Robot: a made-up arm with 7 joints. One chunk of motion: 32 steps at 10 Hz.
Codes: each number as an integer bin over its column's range. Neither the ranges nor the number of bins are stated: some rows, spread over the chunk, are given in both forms.
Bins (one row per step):
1: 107 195 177 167 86 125 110
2: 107 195 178 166 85 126 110
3: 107 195 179 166 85 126 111
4: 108 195 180 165 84 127 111
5: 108 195 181 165 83 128 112
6: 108 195 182 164 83 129 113
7: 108 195 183 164 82 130 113
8: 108 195 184 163 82 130 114
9: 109 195 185 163 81 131 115
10: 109 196 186 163 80 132 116
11: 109 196 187 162 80 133 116
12: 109 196 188 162 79 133 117
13: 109 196 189 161 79 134 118
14: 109 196 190 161 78 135 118
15: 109 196 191 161 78 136 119
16: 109 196 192 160 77 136 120
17: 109 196 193 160 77 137 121
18: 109 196 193 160 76 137 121
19: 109 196 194 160 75 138 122
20: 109 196 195 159 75 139 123
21: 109 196 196 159 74 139 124
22: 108 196 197 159 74 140 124
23: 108 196 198 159 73 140 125
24: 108 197 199 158 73 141 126
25: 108 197 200 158 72 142 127
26: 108 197 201 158 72 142 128
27: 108 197 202 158 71 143 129
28: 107 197 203 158 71 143 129
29: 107 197 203 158 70 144 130
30: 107 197 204 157 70 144 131
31: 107 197 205 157 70 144 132
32: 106 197 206 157 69 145 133
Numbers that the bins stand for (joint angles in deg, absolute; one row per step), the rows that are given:
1: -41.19 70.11 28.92 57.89 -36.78 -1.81 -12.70
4: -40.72 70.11 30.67 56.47 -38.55 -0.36 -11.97
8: -40.72 70.11 33.01 55.06 -40.33 1.81 -9.79
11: -40.24 70.47 34.76 54.36 -42.10 3.99 -8.34
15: -40.24 70.47 37.10 53.65 -43.87 6.17 -6.17
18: -40.24 70.47 38.27 52.94 -45.64 6.89 -4.72
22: -40.72 70.47 40.60 52.24 -47.42 9.07 -2.54
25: -40.72 70.83 42.36 51.53 -49.19 10.52 -0.36
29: -41.19 70.83 44.11 51.53 -50.96 11.97 1.81
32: -41.66 70.83 45.86 50.83 -51.85 12.70 3.99
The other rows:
2: -41.19 70.11 29.50 57.18 -37.67 -1.09 -12.70
3: -41.19 70.11 30.09 57.18 -37.67 -1.09 -11.97
5: -40.72 70.11 31.26 56.47 -39.44 0.36 -11.25
6: -40.72 70.11 31.84 55.77 -39.44 1.09 -10.52
7: -40.72 70.11 32.43 55.77 -40.33 1.81 -10.52
9: -40.24 70.11 33.59 55.06 -41.21 2.54 -9.07
10: -40.24 70.47 34.18 55.06 -42.10 3.26 -8.34
12: -40.24 70.47 35.35 54.36 -42.98 3.99 -7.62
13: -40.24 70.47 35.93 53.65 -42.98 4.72 -6.89
14: -40.24 70.47 36.51 53.65 -43.87 5.44 -6.89
16: -40.24 70.47 37.68 52.94 -44.76 6.17 -5.44
17: -40.24 70.47 38.27 52.94 -44.76 6.89 -4.72
19: -40.24 70.47 38.85 52.94 -46.53 7.62 -3.99
20: -40.24 70.47 39.44 52.24 -46.53 8.34 -3.26
21: -40.24 70.47 40.02 52.24 -47.42 8.34 -2.54
23: -40.72 70.47 41.19 52.24 -48.30 9.07 -1.81
24: -40.72 70.83 41.77 51.53 -48.30 9.79 -1.09
26: -40.72 70.83 42.94 51.53 -49.19 10.52 0.36
27: -40.72 70.83 43.53 51.53 -50.07 11.25 1.09
28: -41.19 70.83 44.11 51.53 -50.07 11.25 1.09
30: -41.19 70.83 44.69 50.83 -50.96 11.97 2.54
31: -41.19 70.83 45.28 50.83 -50.96 11.97 3.26

